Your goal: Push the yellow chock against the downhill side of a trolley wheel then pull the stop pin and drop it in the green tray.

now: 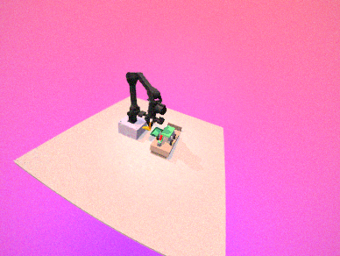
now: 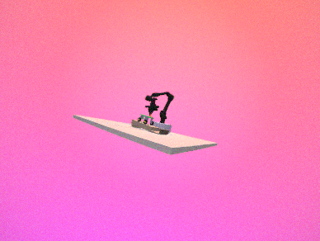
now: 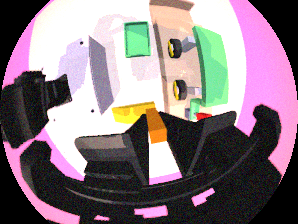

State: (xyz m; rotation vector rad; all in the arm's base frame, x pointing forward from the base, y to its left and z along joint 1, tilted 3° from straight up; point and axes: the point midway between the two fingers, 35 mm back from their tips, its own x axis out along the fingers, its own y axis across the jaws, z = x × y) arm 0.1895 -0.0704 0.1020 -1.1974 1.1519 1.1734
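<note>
Right now the red-headed stop pin is 110 mm ahead of my gripper tip, 40 mm to the right of it and 50 mm below it. Round my gripper tip: yellow chock 20 mm behind, 10 mm below; trolley 130 mm ahead, 60 mm to the left, 70 mm below.
</note>
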